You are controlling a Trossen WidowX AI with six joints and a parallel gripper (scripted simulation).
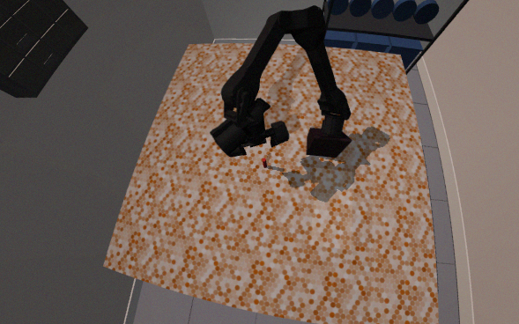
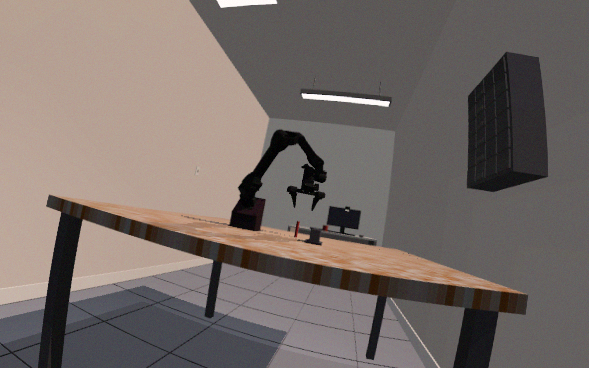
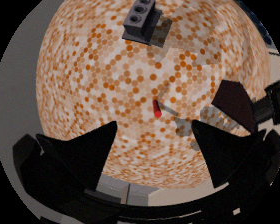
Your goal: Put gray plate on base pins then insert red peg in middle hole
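Now: gripper tip 2 cm past the red peg, 1 cm to the right of it and 10 cm above it. The rest, counted from my gripper tip: gray plate (10 cm ahead, 18 cm to the right, 10 cm below); base (10 cm ahead, 18 cm to the right, 13 cm below).
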